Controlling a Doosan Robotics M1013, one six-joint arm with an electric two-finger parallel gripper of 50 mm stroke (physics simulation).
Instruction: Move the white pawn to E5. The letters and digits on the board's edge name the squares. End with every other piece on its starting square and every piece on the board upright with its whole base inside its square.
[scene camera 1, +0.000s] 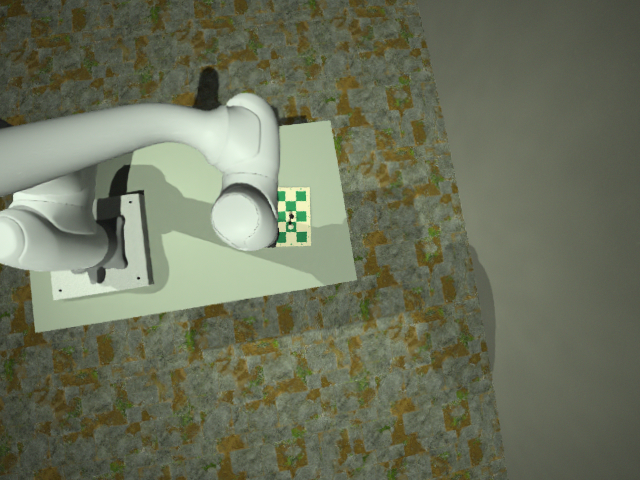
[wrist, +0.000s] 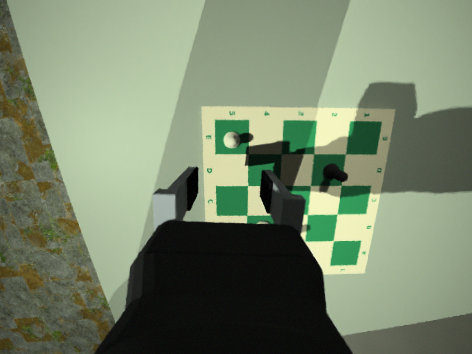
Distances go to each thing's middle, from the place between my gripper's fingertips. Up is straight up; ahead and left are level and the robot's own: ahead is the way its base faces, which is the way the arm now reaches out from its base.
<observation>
I see the chessboard (scene camera 1: 293, 200) 5 cm ahead of my hand, 7 cm to the left of it and 8 cm below it.
</observation>
